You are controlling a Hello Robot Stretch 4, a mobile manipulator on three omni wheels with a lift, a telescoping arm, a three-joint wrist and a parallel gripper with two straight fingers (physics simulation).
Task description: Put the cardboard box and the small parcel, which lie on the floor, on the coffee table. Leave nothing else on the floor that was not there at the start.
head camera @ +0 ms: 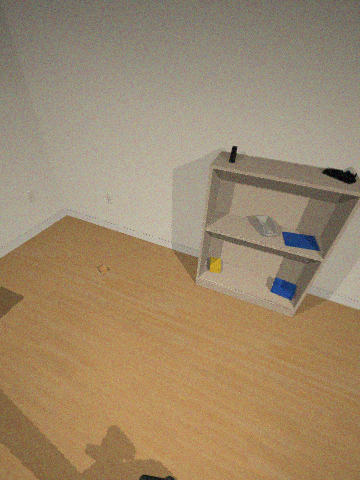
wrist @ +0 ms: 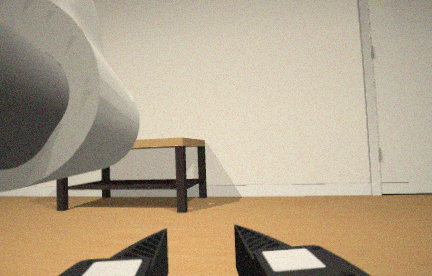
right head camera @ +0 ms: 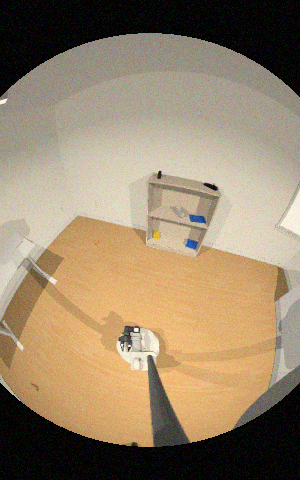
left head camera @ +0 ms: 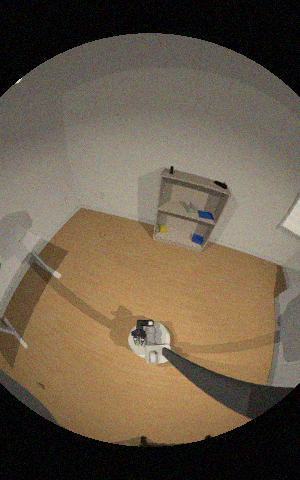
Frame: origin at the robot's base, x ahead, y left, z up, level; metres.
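Seen in the pictures: gripper, between the fingertips: [wrist: 201, 247] [right head camera: 125, 351] [left head camera: 138, 345].
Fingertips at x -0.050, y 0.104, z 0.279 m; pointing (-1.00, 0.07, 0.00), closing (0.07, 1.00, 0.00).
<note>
A point is followed by its place in that frame.
A small tan box-shaped thing [head camera: 103, 269] @[x 1.472, y 0.706, z 0.020 m] [left head camera: 102, 234] @[x 1.481, y 0.699, z 0.012 m] [right head camera: 96, 242] @[x 1.466, y 0.701, z 0.004 m] lies on the floor left of the shelf unit. Another small brownish thing [left head camera: 41, 385] [right head camera: 34, 386] lies on the floor at the lower left of both side head views. I cannot tell which is the cardboard box and which the parcel. The coffee table [wrist: 170, 142] @[x -1.560, y 0.061, z 0.395 m], with a light wood top and dark legs, stands by the wall in the wrist view, partly hidden by a grey arm part. My gripper [wrist: 201, 247] @[x -0.050, y 0.104, z 0.279 m] [left head camera: 138, 342] @[x -0.050, y 0.104, z 0.279 m] [right head camera: 125, 346] @[x -0.050, y 0.104, z 0.279 m] is open and empty, over the base and far from both things.
A shelf unit [head camera: 250, 175] @[x 1.343, y -0.335, z 1.015 m] [left head camera: 195, 181] @[x 1.321, y -0.485, z 1.032 m] [right head camera: 185, 185] @[x 1.307, y -0.507, z 1.032 m] holding blue, yellow and grey things stands against the wall. White desk legs [left head camera: 47, 265] [right head camera: 44, 271] stand at the left. Grey cabinets [left head camera: 290, 335] @[x -0.584, y -1.888, z 0.343 m] [right head camera: 290, 335] @[x -0.499, y -1.918, z 0.308 m] are at the right edge. A door frame [wrist: 369, 100] @[x -1.618, y 1.466, z 0.647 m] is right of the coffee table.
</note>
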